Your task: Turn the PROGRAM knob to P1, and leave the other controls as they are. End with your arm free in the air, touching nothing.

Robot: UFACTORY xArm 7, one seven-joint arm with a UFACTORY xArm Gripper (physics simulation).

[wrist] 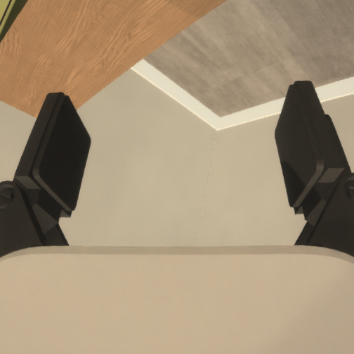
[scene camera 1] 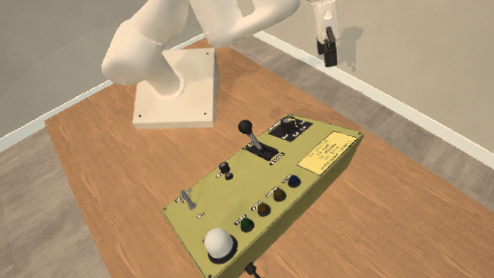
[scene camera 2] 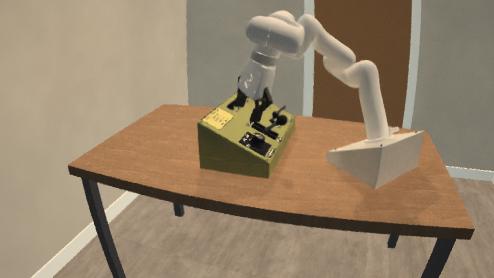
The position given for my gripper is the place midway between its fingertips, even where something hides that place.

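There is my gripper [scene camera 2: 246, 113], and I can see it from elsewhere too, since the wrist view also shows the gripper [wrist: 177, 110].
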